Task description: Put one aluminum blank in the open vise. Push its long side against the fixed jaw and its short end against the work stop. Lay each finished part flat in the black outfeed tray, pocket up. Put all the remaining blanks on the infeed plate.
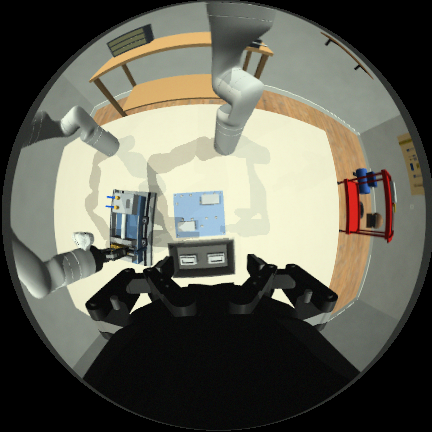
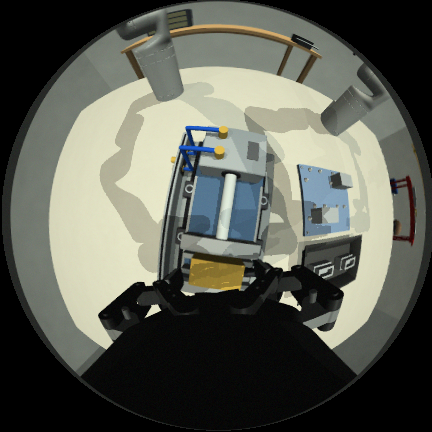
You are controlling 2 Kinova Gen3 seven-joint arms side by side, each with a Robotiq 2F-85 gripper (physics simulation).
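Frame: origin at the left arm's base, x ahead, y left, z up, level; centimetres.
Seen in the pictures: left gripper, between the fingertips: (image 1: pixel 209 263); right gripper, between the fingertips: (image 1: pixel 118 249) (image 2: pixel 217 272); left arm's base, origin of its link: (image 1: pixel 224 145) (image 2: pixel 329 125); right arm's base, origin of its link: (image 1: pixel 112 148) (image 2: pixel 169 92).
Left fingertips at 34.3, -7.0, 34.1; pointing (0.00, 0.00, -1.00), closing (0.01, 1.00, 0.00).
Offsets run from my left fingertips to a thing's middle, as dx, dy, dz. "spot": to the spot under its first point.
The vise @[-1.1, -32.0, -29.1] (image 1: pixel 120 205) (image 2: pixel 214 162) lies below my right gripper (image 2: pixel 217 272) (image 1: pixel 118 249), which is open at its near end. A gold-coloured block @[+5.8, -32.6, -24.3] (image 2: pixel 216 273) shows between and below its fingers, with gaps beside it; whether it is part of the vise I cannot tell. My left gripper (image 1: pixel 209 263) is open and empty, above the near side of the black outfeed tray (image 1: pixel 202 248) (image 2: pixel 322 251). Two parts @[spot: +11.1, -8.1, -30.8] (image 1: pixel 188 259) @[spot: +11.0, +2.7, -30.8] (image 1: pixel 217 258) lie flat in the tray, pockets up. Two grey blanks @[-11.0, +0.6, -31.5] (image 1: pixel 210 199) @[-1.7, -8.1, -31.5] (image 1: pixel 187 226) rest on the blue infeed plate @[-5.8, -3.8, -33.7] (image 1: pixel 192 209) (image 2: pixel 319 187).
The tray stands beside the vise, on the near side of the infeed plate. Blue handles @[spot: -9.1, -34.5, -23.2] (image 2: pixel 202 149) stick out at the vise's far end. A wooden bench (image 1: pixel 175 42) (image 2: pixel 225 28) stands at the back and a red cart (image 1: pixel 352 205) at the right.
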